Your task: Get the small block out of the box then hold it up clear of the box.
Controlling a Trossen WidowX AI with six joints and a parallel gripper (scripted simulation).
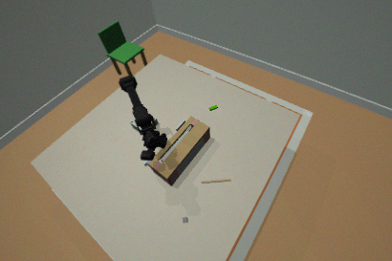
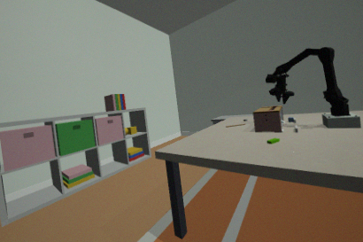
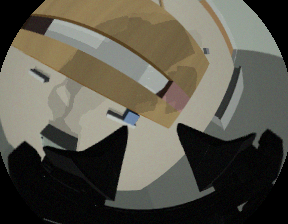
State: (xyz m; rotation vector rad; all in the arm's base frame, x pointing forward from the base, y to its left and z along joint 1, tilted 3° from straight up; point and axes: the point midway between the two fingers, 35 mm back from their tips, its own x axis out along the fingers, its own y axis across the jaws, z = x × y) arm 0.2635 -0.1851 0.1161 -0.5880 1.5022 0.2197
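Now: gripper tip 50 mm past the blue block, 20 mm to the left of it and 140 mm above it. The rest, counted from my gripper tip: box (50 mm ahead, 140 mm to the left, 90 mm below); then thin wooden stick (340 mm ahead, 90 mm to the left, 150 mm below).
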